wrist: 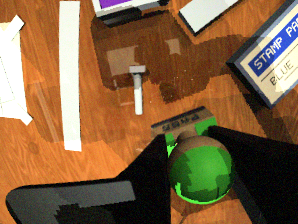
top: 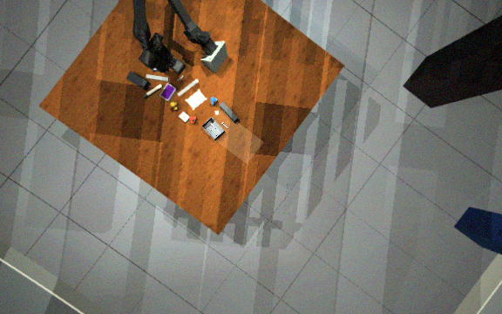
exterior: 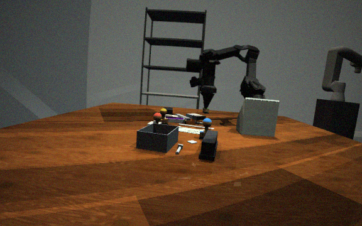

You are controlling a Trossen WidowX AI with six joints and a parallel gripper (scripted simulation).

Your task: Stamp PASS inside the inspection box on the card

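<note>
Right now my gripper tip is 13 cm short of the purple ink pad, 6 cm above it and 3 cm to the right of it. From my gripper tip the other things lie so: green-knobbed stamp (right at my gripper tip); yellow-knobbed stamp (17 cm ahead, 12 cm to the left, 5 cm below); cream card (18 cm to the left, 7 cm below, 6 cm ahead).
</note>
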